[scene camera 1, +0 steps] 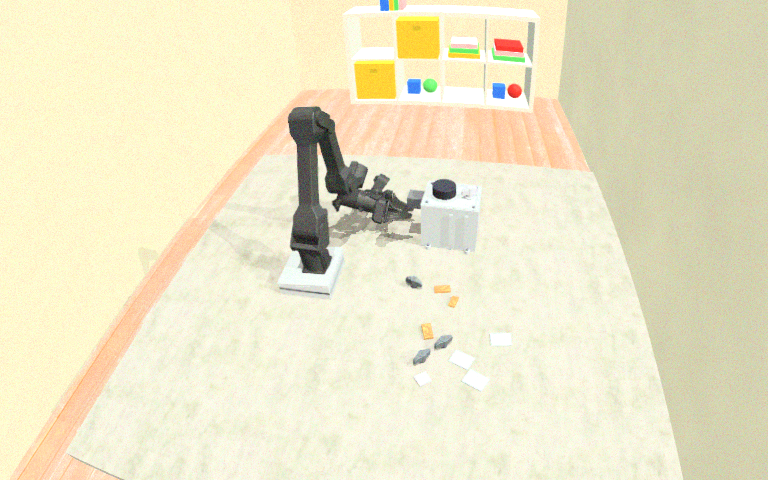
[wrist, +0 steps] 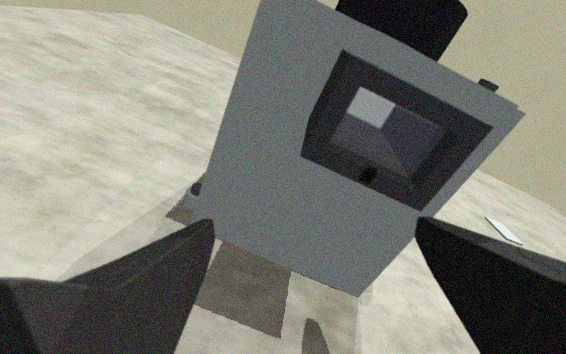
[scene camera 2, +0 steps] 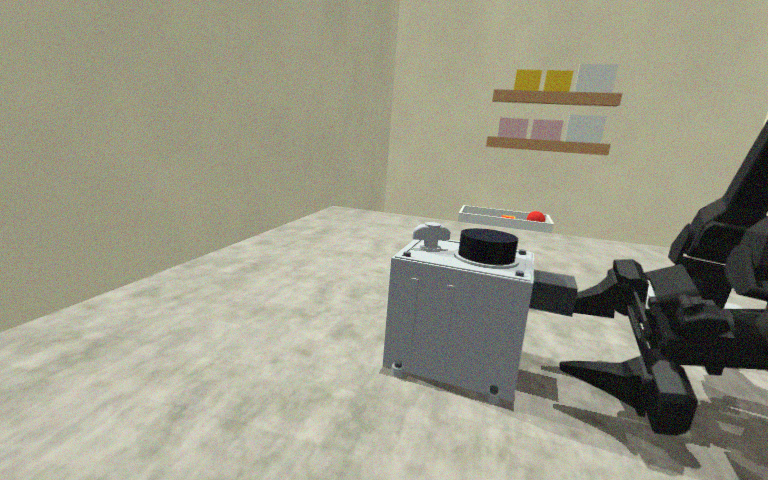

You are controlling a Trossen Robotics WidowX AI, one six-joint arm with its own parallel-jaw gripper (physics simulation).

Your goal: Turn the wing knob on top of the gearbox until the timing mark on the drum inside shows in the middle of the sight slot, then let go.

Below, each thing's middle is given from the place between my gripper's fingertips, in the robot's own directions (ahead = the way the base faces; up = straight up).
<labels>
Now: the wing knob point(scene camera 2: 431, 232) 150 mm ahead of my hand, 70 mm above it and 10 mm to the right of it. From my hand the other things lie so: gearbox point(scene camera 2: 458, 315) (90 mm ahead, 20 mm above, 10 mm to the right).
</labels>
